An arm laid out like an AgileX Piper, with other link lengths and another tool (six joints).
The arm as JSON. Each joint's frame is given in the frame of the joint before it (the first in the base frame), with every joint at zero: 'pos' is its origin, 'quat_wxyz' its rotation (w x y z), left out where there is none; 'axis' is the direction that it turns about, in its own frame. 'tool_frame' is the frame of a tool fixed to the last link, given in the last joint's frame.
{
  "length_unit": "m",
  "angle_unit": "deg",
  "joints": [
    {
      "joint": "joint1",
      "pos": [
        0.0,
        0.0,
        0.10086
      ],
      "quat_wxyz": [
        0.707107,
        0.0,
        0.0,
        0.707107
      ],
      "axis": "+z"
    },
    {
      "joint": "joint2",
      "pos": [
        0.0,
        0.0,
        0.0
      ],
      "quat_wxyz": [
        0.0,
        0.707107,
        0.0,
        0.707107
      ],
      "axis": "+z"
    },
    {
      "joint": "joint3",
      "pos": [
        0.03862,
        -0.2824,
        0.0
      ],
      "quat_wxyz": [
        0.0,
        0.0,
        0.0,
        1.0
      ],
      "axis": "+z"
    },
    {
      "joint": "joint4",
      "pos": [
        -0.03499,
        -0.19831,
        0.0
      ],
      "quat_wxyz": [
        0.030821,
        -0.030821,
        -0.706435,
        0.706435
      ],
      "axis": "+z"
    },
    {
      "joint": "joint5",
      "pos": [
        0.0,
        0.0,
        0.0
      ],
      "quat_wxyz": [
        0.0,
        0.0,
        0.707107,
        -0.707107
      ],
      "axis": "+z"
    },
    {
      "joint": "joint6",
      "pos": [
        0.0,
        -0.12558,
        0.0
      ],
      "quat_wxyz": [
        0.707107,
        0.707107,
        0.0,
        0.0
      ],
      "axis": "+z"
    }
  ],
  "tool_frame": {
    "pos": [
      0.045,
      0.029,
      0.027
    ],
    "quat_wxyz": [
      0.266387,
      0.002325,
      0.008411,
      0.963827
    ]
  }
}
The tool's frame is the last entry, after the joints.
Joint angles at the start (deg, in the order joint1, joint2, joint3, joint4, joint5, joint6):
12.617, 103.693, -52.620, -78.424, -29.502, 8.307
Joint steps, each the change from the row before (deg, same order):
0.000, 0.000, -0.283, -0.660, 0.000, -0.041
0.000, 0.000, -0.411, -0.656, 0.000, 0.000
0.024, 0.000, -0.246, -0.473, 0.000, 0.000
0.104, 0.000, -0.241, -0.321, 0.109, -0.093
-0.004, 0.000, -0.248, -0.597, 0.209, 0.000
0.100, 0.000, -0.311, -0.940, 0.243, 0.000
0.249, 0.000, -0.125, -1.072, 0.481, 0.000
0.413, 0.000, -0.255, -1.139, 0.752, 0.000
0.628, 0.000, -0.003, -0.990, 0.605, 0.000
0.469, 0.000, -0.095, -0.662, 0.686, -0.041
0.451, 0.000, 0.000, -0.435, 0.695, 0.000
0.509, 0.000, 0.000, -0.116, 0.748, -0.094
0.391, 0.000, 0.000, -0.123, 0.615, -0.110
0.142, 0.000, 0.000, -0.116, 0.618, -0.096
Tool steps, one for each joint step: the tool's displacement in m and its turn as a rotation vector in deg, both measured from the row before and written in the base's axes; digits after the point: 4 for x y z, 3 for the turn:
0.0010, -0.0001, 0.0008, -0.409, -0.402, 0.497
0.0015, 0.0000, 0.0014, -0.358, -0.501, 0.469
0.0008, 0.0001, 0.0008, -0.271, -0.313, 0.360
0.0009, 0.0003, 0.0008, -0.298, -0.342, 0.307
0.0010, -0.0007, 0.0006, -0.508, -0.335, 0.270
0.0010, -0.0003, 0.0006, -0.757, -0.454, 0.587
0.0000, -0.0003, -0.0004, -1.058, -0.308, 0.656
0.0005, 0.0000, 0.0000, -1.263, -0.476, 0.668
-0.0011, 0.0015, -0.0008, -1.111, -0.220, 0.881
-0.0001, 0.0006, -0.0002, -0.933, -0.302, 0.460
-0.0004, 0.0005, -0.0005, -0.780, -0.158, 0.252
-0.0003, 0.0009, -0.0004, -0.642, -0.169, 0.108
-0.0002, 0.0006, -0.0003, -0.564, -0.168, 0.101
0.0003, -0.0009, -0.0003, -0.553, -0.162, -0.163

